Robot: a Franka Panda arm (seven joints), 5 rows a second.
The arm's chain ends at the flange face. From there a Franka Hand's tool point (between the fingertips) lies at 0.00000 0.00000 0.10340 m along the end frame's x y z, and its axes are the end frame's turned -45 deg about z.
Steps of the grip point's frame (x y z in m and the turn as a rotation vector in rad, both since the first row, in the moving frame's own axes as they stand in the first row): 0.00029, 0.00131, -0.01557, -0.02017, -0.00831, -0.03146; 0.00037, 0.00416, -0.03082, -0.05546, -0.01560, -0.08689; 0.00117, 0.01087, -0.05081, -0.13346, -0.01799, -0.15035
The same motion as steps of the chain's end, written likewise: 0.00023, -0.00135, -0.01555, -0.02014, 0.00839, -0.03146; 0.00007, -0.00238, -0.03065, -0.05025, 0.02819, -0.08689; -0.00070, -0.00351, -0.04988, -0.10709, 0.08165, -0.15035
